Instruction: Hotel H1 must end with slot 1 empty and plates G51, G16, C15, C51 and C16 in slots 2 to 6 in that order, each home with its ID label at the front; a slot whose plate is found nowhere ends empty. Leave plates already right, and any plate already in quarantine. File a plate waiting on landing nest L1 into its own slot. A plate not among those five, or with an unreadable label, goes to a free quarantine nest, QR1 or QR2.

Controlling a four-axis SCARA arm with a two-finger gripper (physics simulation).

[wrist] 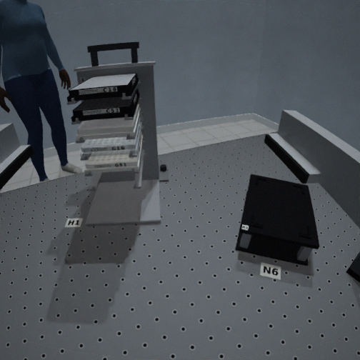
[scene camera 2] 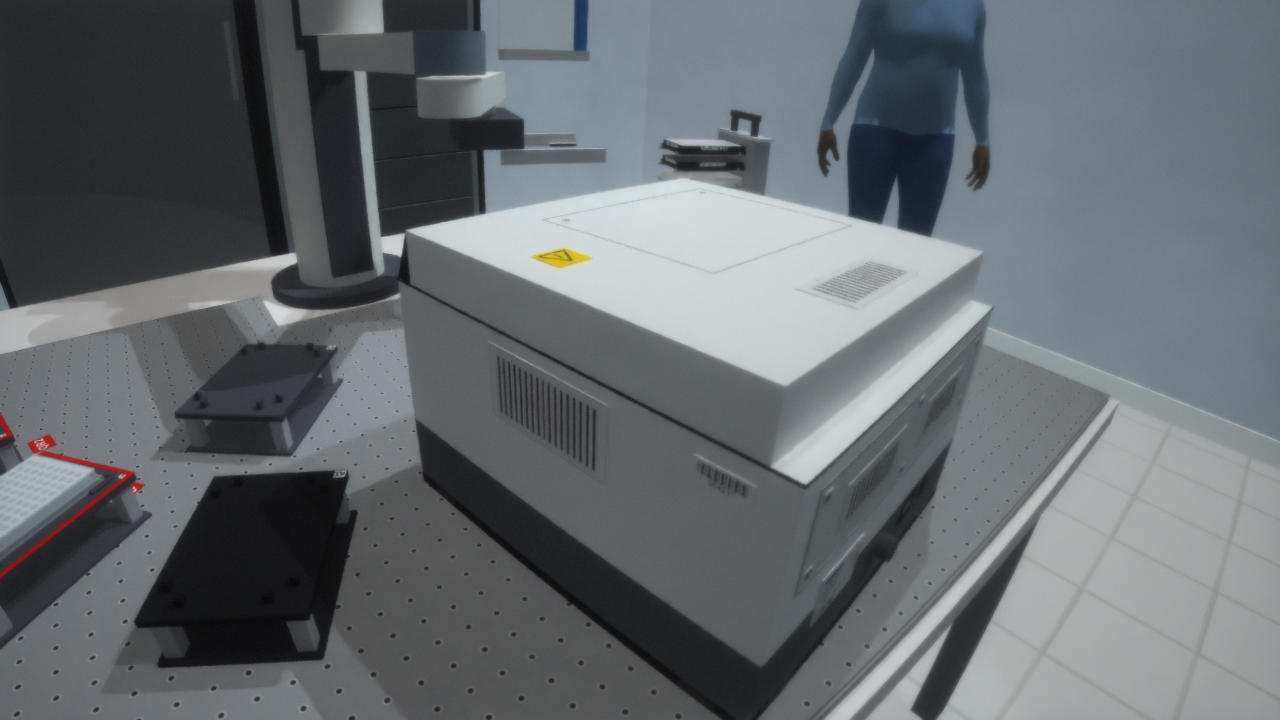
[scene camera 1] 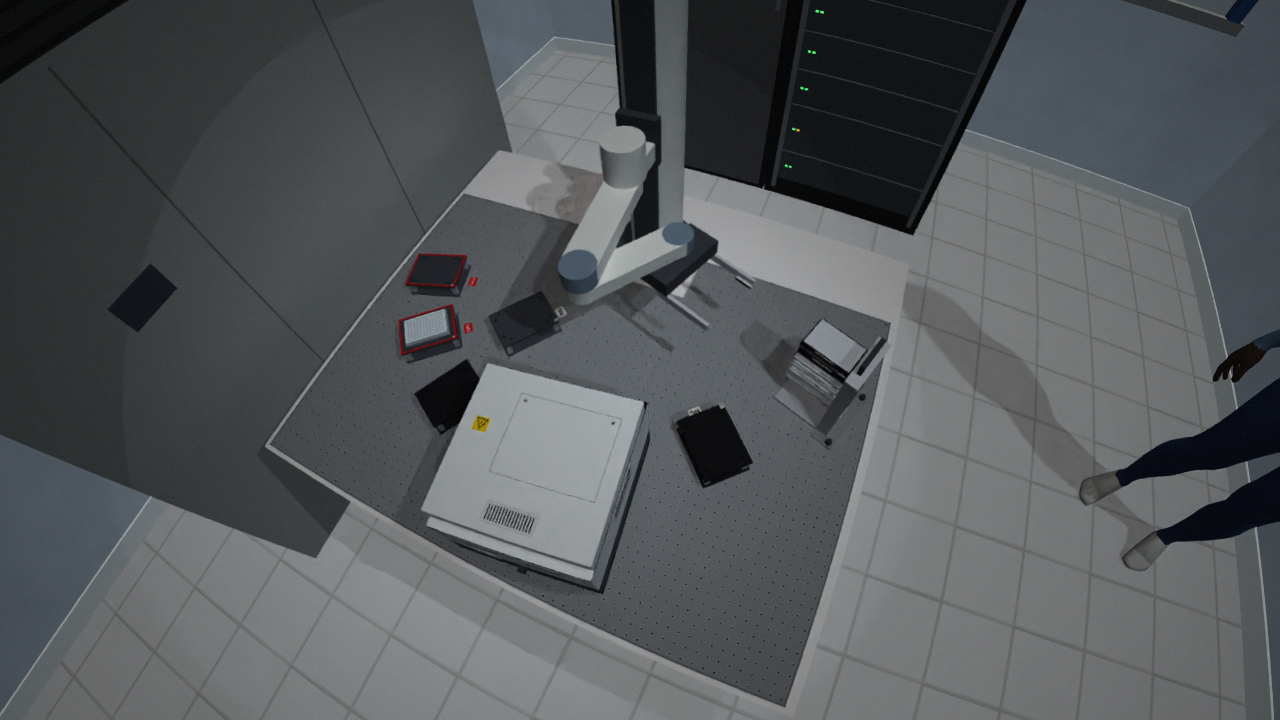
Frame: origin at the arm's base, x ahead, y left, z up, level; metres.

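Seen in the pictures: gripper, fingertip midpoint: (scene camera 2: 588, 146) (scene camera 1: 732, 305); arm's base, origin of the base link: (scene camera 2: 344, 283).
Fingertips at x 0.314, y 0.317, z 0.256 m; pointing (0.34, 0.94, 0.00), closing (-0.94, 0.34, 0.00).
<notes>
Offsets run from my fingertips to a thing's middle. "spot": to the spot under its first point.
My gripper (scene camera 1: 728, 303) (scene camera 2: 589, 148) (wrist: 145, 127) is open and empty, raised above the table and pointing toward hotel H1 {dy +0.274, dx +0.031, dz -0.096 m} (scene camera 1: 843, 407) (scene camera 2: 756, 161) (wrist: 150, 120), with a gap between them. In the wrist view, from the top down, the hotel holds a plate with a label like C16 (wrist: 105, 90), plate C51 (wrist: 102, 111), a pale plate (wrist: 105, 130) with no readable label on its front, plate G16 (wrist: 107, 146) and plate G51 (wrist: 107, 163). The lowest slot looks empty. One red-edged quarantine nest {dy -0.878, dx +0.054, dz -0.215 m} (scene camera 1: 436, 270) is empty; the other {spot: dy -0.816, dx +0.310, dz -0.194 m} (scene camera 1: 401, 343) holds a white plate {dy -0.772, dx +0.241, dz -0.186 m} (scene camera 1: 426, 327).
Empty nest N6 {dy +0.061, dx +0.242, dz -0.216 m} (scene camera 1: 713, 443) (wrist: 280, 210) stands between the hotel and the large white reader {spot: dy -0.209, dx +0.479, dz +0.011 m} (scene camera 1: 546, 456) (scene camera 2: 698, 232). Two more dark nests, one bare with a white tag {dy -0.532, dx +0.108, dz -0.213 m} (scene camera 1: 526, 322) (scene camera 2: 259, 380) and one beside the reader {dy -0.594, dx +0.379, dz -0.213 m} (scene camera 1: 447, 394) (scene camera 2: 250, 546), carry no plate. Their tags are too small to read.
</notes>
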